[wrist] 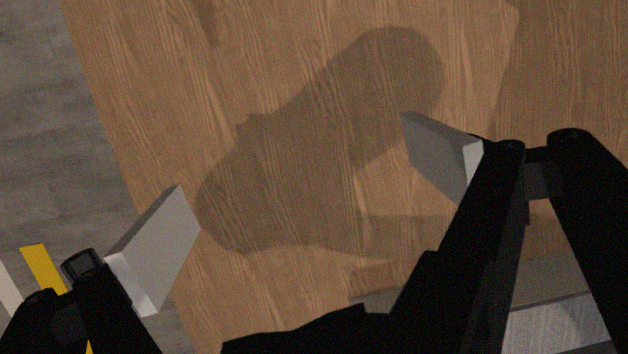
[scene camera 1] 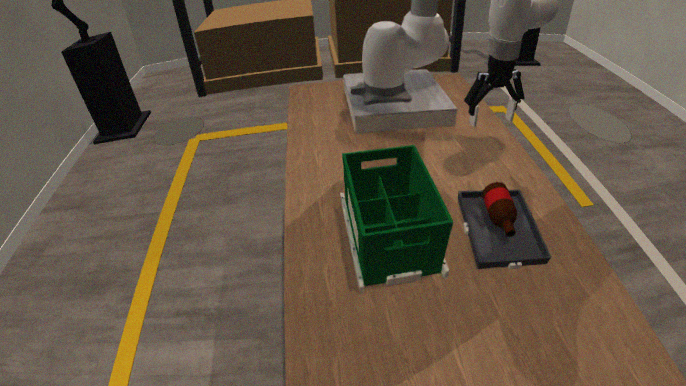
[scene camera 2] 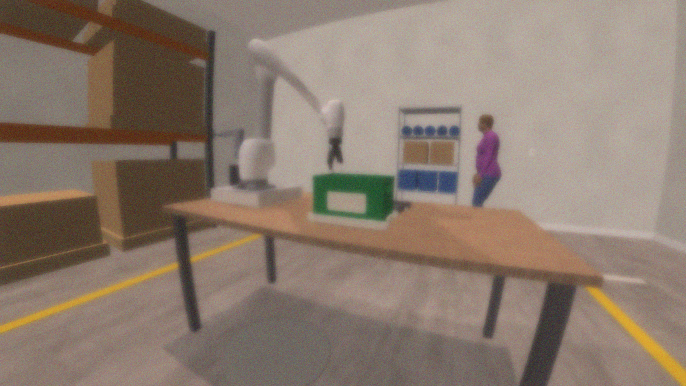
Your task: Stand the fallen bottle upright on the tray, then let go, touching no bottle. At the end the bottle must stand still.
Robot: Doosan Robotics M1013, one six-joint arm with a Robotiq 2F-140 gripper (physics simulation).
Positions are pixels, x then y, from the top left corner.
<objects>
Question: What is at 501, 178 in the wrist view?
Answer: My gripper.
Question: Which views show the brown bottle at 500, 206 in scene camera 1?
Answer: Scene camera 1 only.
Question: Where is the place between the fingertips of my gripper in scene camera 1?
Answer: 491, 122
</objects>
